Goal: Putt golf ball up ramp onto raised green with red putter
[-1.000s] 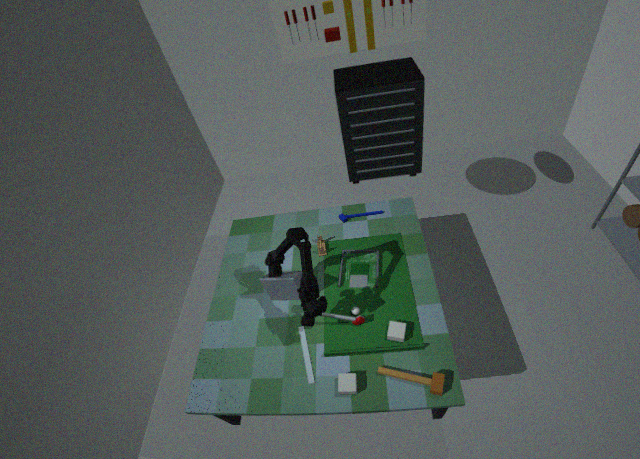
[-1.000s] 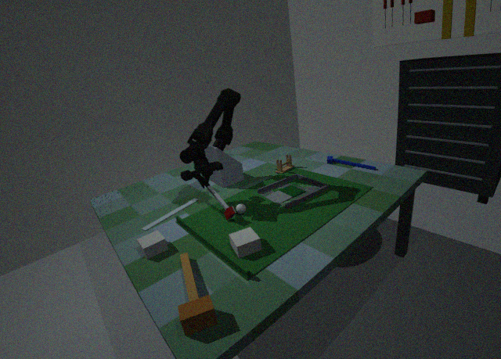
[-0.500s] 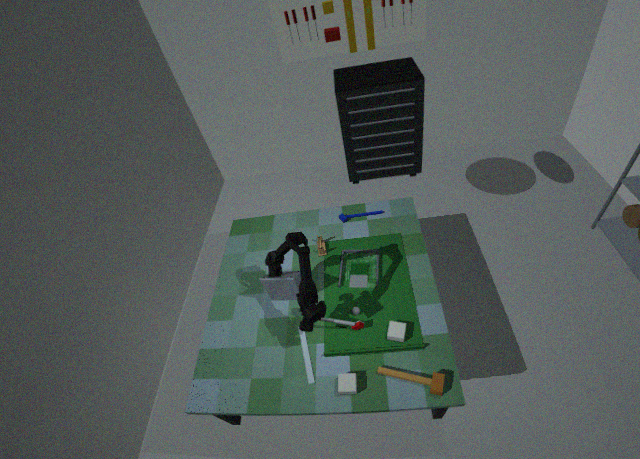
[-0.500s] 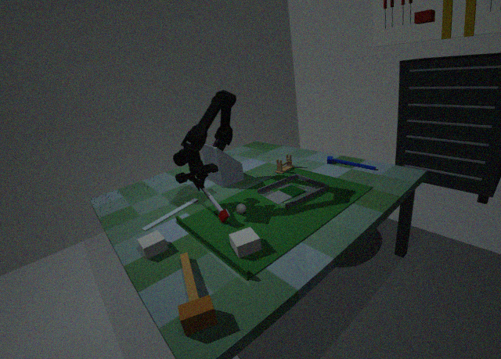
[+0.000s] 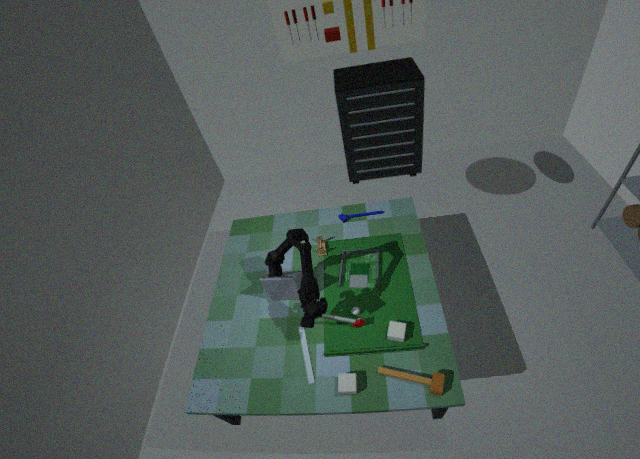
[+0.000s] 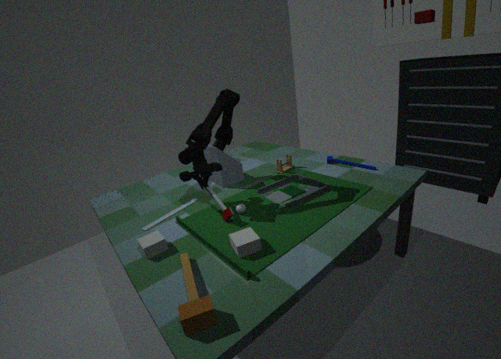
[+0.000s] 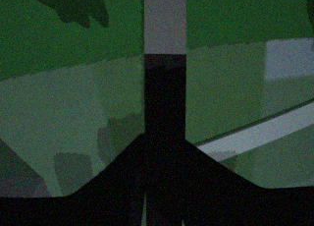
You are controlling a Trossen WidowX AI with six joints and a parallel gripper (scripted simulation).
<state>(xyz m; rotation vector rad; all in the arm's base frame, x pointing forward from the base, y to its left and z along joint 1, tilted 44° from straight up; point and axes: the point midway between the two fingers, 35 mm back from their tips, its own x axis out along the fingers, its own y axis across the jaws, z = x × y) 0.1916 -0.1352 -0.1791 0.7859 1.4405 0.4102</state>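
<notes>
Right now the red putter is 12 cm ahead of my gripper tip and 2 cm to the right of it. From my gripper tip the other things lie so: white strip (6 cm behind, 16 cm to the right, 7 cm below); white golf ball (22 cm ahead, 3 cm to the left, 5 cm below); dark green mat (29 cm ahead, 17 cm to the left, 7 cm below).
</notes>
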